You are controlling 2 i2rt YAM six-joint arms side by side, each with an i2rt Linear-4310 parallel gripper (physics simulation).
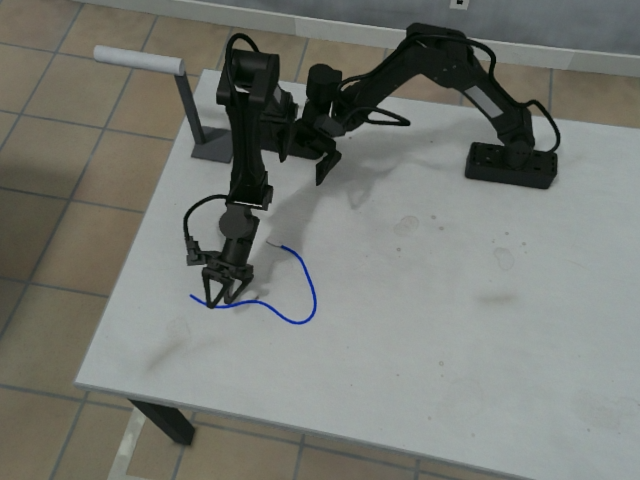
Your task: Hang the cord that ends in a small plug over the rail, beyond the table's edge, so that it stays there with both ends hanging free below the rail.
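Frame: origin at the left arm's base, x back, y down, z right, level; millimetres.
Seen in the pictures: left gripper, fingertip midpoint: (300, 173); right gripper, fingertip midpoint: (218, 306); left arm's base, link origin: (512, 161).
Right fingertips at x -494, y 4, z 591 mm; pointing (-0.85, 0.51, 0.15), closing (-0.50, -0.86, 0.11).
Pixels of each thing's top centre, then the offset from my right fingertips to it. "spot": a spot on its surface instead.
- blue cord, surface spot: (313, 291) spot: dx +88, dy +37, dz -187 mm
- thin grey piece, top centre: (274, 241) dx +193, dy +34, dz -74 mm
- light grey rail, top centre: (137, 54) dx +448, dy -235, dz +266 mm
- dark post, top centre: (179, 73) dx +447, dy -199, dz +181 mm
- flat dark base, surface spot: (212, 146) spot: dx +436, dy +36, dz +146 mm
A blue cord (313, 291) lies in an S-curve on the table. Its upper end runs into a thin grey piece (273, 243); the small plug is too small to make out clearly. The cord's other end lies at the left, near the table's left edge. My right gripper (219, 303) is open, pointing down, with its fingertips at the cord close to that left end. My left gripper (300, 171) is open, above the table, up and to the right of the cord, away from it. The light grey rail (139, 59) is at the upper left, beyond the table's edge, with no cord on it.
A dark post (190, 111) on a flat dark base (212, 146) carries the rail at its right end. The right arm's base is partly hidden behind the arms. The left arm's base (510, 170) stands at the right. The table's left edge is near the right gripper.
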